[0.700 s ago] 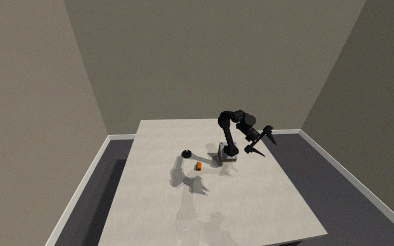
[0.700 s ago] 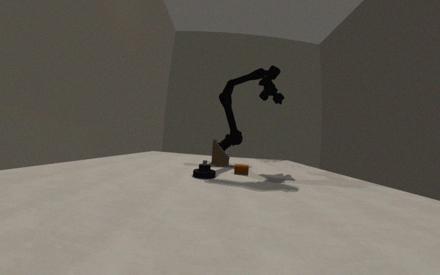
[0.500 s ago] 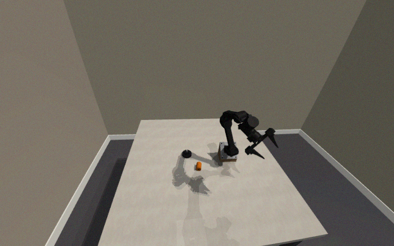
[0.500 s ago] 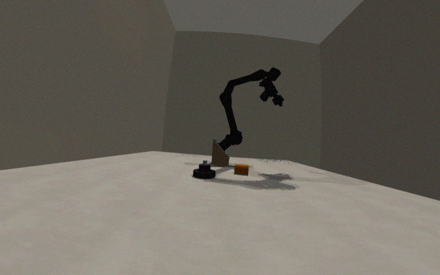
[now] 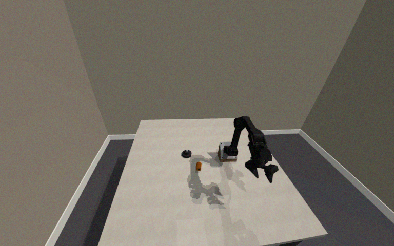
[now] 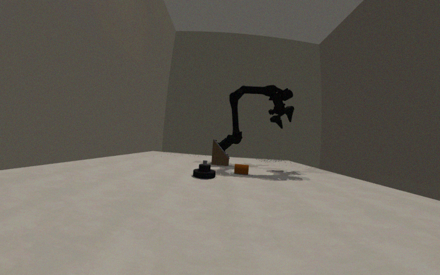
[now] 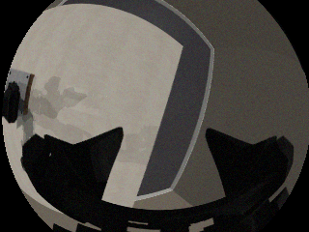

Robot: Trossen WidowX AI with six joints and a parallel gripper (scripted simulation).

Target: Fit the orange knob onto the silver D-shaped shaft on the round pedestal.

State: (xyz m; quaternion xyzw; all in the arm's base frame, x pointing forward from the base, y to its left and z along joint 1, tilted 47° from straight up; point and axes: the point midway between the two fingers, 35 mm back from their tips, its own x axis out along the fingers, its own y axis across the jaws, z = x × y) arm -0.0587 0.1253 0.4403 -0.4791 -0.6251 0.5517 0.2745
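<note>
My gripper tip is now 33 cm short of the orange knob, 33 cm to the left of it and 26 cm above it. From my gripper tip the other things lie so: black round pedestal (43 cm ahead, 46 cm to the right, 24 cm below).
</note>
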